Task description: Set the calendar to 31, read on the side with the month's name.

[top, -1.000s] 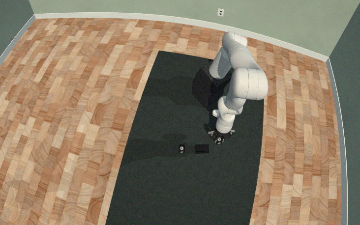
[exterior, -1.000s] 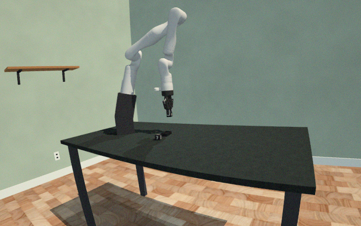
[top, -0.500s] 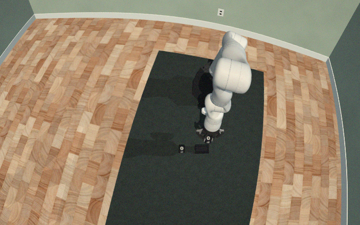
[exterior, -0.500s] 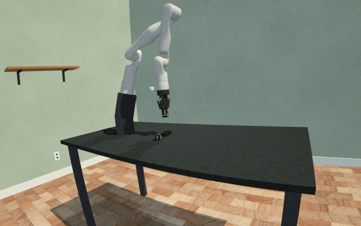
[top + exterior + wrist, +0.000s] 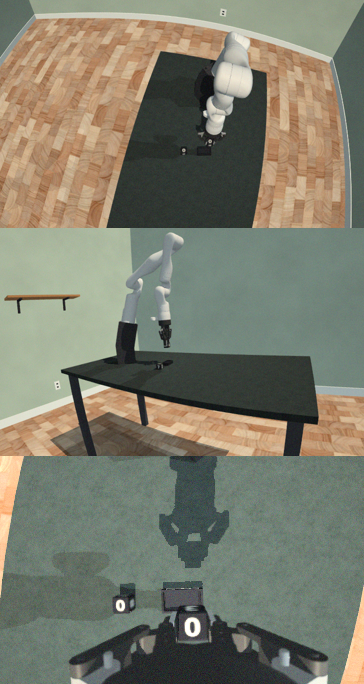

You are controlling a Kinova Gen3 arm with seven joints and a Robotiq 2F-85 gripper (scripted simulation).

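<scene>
Now: hand 20 mm to the left of the black calendar tray and 120 mm above it.
</scene>
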